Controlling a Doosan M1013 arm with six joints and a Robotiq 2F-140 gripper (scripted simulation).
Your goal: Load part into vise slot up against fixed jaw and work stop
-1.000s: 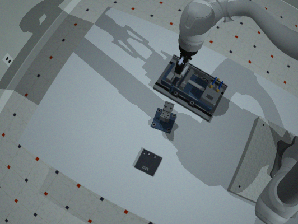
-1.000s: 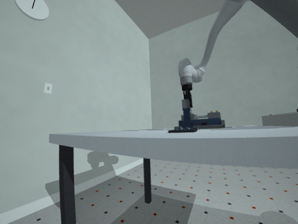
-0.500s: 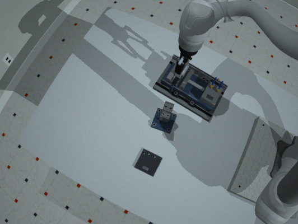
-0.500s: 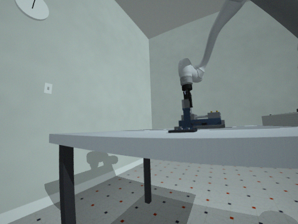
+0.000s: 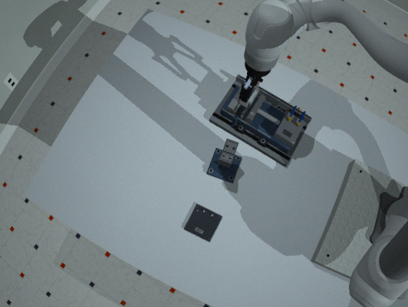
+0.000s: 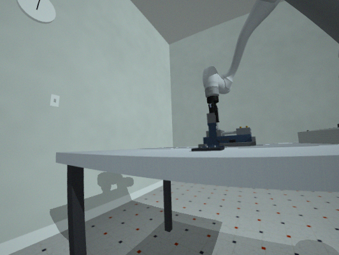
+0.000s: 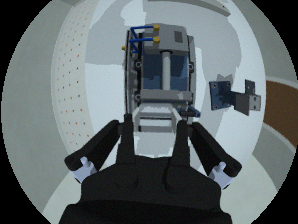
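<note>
My gripper is now 20 mm above the part. The rest, counted from my hand: vise 80 mm below, 70 mm behind, 30 mm to the left; air cylinder 160 mm behind, 50 mm to the left, 40 mm below.
</note>
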